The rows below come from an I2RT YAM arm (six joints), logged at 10 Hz.
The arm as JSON. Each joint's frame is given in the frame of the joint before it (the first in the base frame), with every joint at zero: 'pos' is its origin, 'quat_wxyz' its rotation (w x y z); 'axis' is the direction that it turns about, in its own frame. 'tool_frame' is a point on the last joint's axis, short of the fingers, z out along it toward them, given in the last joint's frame.
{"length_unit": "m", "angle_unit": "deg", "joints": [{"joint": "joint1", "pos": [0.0, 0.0, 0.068], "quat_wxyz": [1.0, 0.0, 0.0, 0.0], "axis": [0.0, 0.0, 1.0]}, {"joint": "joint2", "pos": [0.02, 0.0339, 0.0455], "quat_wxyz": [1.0, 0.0, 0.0, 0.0], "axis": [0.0, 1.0, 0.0]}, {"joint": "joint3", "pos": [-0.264, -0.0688, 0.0], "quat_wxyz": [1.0, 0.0, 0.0, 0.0], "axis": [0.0, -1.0, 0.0]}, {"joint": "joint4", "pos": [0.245, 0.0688, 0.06], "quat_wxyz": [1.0, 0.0, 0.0, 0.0], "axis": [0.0, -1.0, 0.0]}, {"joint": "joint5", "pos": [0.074, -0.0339, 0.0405], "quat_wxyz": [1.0, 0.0, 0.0, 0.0], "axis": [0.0, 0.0, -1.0]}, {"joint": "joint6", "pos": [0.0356, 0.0, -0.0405], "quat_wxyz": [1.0, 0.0, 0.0, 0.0], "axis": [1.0, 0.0, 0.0]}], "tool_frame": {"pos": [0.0, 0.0, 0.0], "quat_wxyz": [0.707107, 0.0, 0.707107, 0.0]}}
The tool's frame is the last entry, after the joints.
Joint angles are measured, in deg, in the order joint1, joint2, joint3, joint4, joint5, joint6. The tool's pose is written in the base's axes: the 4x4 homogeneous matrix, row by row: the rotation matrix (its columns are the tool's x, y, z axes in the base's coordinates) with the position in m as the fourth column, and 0 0 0 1 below. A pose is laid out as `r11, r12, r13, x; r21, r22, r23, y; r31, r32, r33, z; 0, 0, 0, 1`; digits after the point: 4 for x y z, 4 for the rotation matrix.
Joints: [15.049 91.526 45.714 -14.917 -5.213 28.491]
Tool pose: -0.8842, 0.1369, 0.4466, 0.2834; 0.2542, 0.9431, 0.2142, 0.0795; -0.3919, 0.3029, -0.8687, 0.1481; 0, 0, 0, 1
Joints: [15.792 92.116 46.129 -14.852 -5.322 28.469]
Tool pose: -0.8886, 0.1241, 0.4416, 0.2844; 0.2419, 0.9447, 0.2213, 0.0839; -0.3897, 0.3035, -0.8695, 0.1472; 0, 0, 0, 1
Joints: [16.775 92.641 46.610 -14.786 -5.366 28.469]
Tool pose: -0.8926, 0.1075, 0.4378, 0.2851; 0.2266, 0.9465, 0.2296, 0.0894; -0.3897, 0.3042, -0.8692, 0.1470; 0, 0, 0, 1
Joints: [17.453 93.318 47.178 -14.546 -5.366 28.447]
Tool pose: -0.8944, 0.0953, 0.4370, 0.2870; 0.2159, 0.9476, 0.2354, 0.0937; -0.3916, 0.3049, -0.8681, 0.1465; 0, 0, 0, 1
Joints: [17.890 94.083 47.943 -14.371 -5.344 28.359]
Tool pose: -0.8950, 0.0859, 0.4378, 0.2899; 0.2081, 0.9484, 0.2392, 0.0971; -0.3947, 0.3052, -0.8667, 0.1465; 0, 0, 0, 1
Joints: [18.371 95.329 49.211 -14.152 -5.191 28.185]
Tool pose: -0.8948, 0.0751, 0.4402, 0.2950; 0.1985, 0.9499, 0.2415, 0.1013; -0.4000, 0.3035, -0.8648, 0.1463; 0, 0, 0, 1
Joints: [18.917 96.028 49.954 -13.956 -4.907 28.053]
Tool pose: -0.8941, 0.0647, 0.4431, 0.2976; 0.1889, 0.9516, 0.2423, 0.1052; -0.4060, 0.3003, -0.8631, 0.1464; 0, 0, 0, 1
